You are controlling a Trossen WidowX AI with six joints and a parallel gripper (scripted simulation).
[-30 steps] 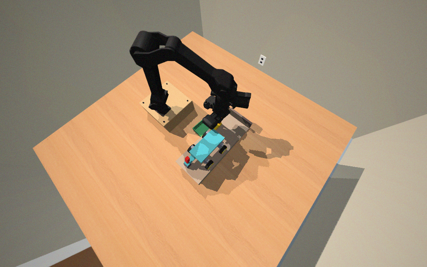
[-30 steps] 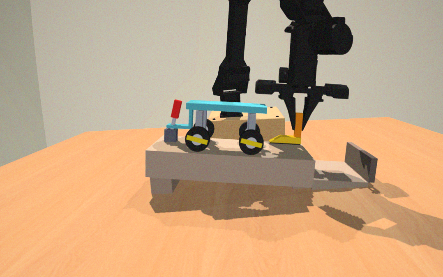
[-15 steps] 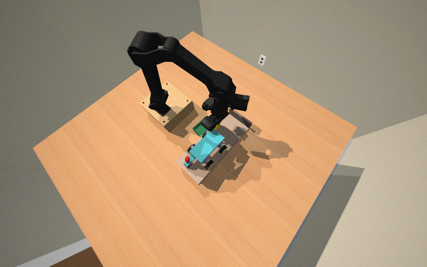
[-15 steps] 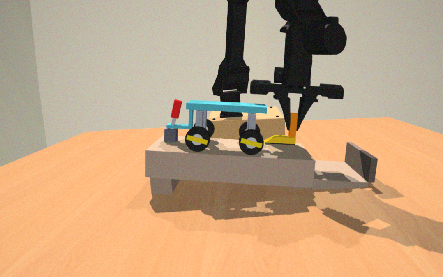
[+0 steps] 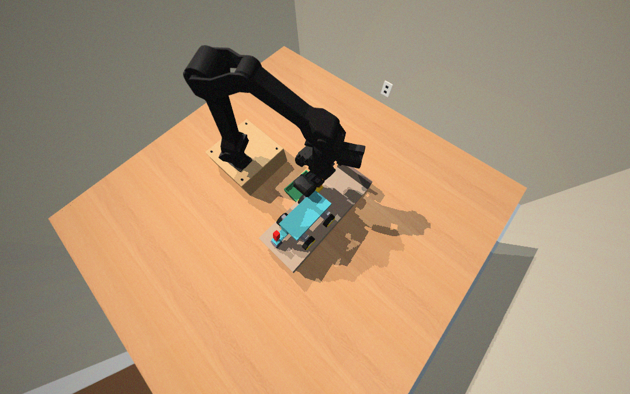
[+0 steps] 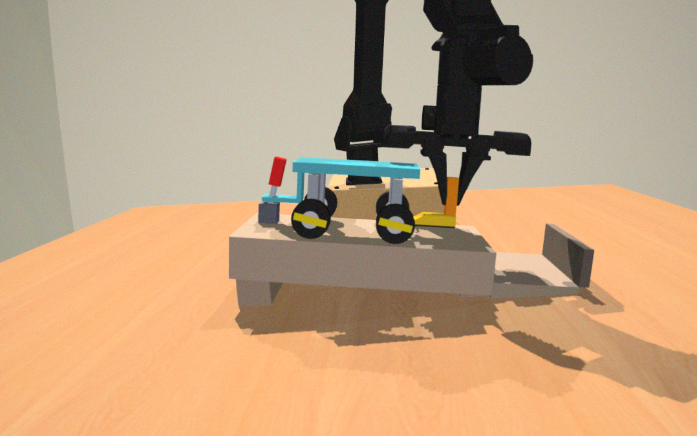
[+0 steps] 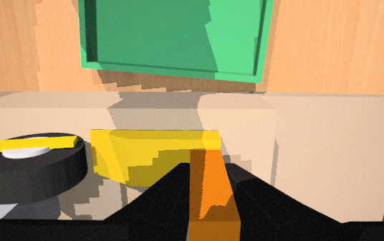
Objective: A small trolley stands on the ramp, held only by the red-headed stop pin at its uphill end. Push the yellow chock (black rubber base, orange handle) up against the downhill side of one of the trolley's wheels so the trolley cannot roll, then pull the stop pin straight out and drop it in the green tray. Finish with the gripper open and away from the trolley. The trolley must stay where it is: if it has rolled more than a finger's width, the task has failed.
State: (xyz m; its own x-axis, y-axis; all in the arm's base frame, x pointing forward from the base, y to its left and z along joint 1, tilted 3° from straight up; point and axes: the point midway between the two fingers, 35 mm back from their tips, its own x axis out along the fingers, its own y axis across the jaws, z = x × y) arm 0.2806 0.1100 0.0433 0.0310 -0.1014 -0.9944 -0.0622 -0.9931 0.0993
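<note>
The yellow chock is 2 cm to the right of my gripper tip and 1 cm below it. Round my gripper tip: ramp (5 cm ahead, 12 cm to the right, 4 cm below); then trolley (5 cm ahead, 13 cm to the right, 2 cm above); then green tray (7 cm behind, 2 cm to the right, 10 cm below).
</note>
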